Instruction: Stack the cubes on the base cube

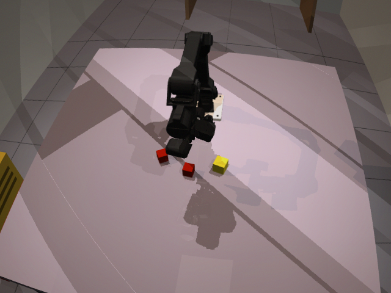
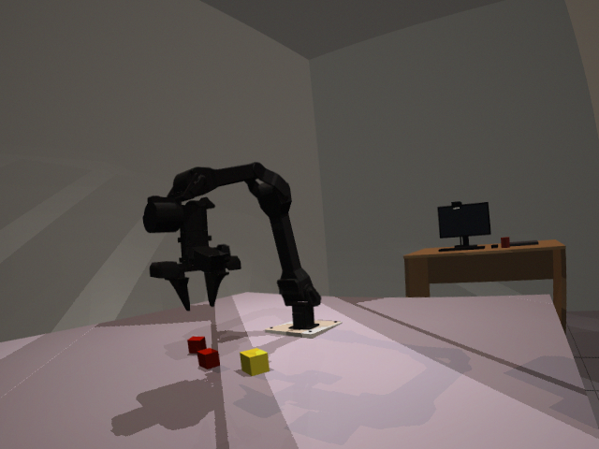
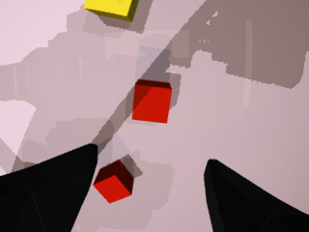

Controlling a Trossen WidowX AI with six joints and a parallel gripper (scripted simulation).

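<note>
Right now the yellow base cube is 110 mm to the left of my gripper tip, 110 mm below it and 20 mm behind it.
</note>
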